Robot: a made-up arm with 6 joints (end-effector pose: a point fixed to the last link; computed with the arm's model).
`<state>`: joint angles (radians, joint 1 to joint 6).
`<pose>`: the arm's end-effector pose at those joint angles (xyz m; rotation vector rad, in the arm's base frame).
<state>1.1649 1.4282 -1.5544 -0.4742 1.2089 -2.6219</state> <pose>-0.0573 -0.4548 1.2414 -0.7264 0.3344 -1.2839</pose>
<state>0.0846 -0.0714 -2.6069 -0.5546 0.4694 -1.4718</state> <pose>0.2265 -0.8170 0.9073 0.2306 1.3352 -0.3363</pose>
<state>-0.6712 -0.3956 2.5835 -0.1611 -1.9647 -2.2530</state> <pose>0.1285 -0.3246 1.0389 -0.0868 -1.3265 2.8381</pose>
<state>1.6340 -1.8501 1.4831 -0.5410 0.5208 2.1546</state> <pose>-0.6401 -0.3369 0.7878 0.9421 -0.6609 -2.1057</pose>
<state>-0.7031 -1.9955 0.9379 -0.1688 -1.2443 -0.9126</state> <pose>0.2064 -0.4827 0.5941 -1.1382 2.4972 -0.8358</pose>
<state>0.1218 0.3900 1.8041 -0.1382 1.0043 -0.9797</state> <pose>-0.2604 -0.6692 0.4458 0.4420 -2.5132 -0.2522</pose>
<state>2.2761 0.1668 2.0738 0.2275 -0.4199 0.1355</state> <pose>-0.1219 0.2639 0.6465 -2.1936 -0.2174 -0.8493</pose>
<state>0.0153 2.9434 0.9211 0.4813 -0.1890 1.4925</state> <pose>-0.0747 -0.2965 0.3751 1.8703 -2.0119 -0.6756</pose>
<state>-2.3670 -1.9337 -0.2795 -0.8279 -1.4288 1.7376</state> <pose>-0.1659 -0.2031 0.4866 0.3530 -2.4856 1.0899</pose>
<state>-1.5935 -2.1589 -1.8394 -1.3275 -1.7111 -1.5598</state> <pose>0.1156 0.1856 0.4726 0.5145 -0.9396 -2.0429</pose>
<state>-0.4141 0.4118 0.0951 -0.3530 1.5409 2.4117</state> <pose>0.1110 -0.7940 0.7773 -1.1549 2.1536 -1.1585</pose>
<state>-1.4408 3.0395 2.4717 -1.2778 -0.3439 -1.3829</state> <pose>0.1544 0.1741 0.9961 0.8809 0.0872 -2.5220</pose>
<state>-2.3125 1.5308 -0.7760 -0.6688 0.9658 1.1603</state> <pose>0.1111 0.2693 0.8553 -2.6304 -1.1784 -1.0319</pose>
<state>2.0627 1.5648 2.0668 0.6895 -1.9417 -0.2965</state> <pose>-0.0051 0.2426 0.9887 -0.0786 0.1893 0.9809</pose>
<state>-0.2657 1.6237 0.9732 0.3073 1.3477 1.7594</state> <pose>0.1782 -0.4368 0.9214 -1.5162 1.3622 -1.1570</pose>
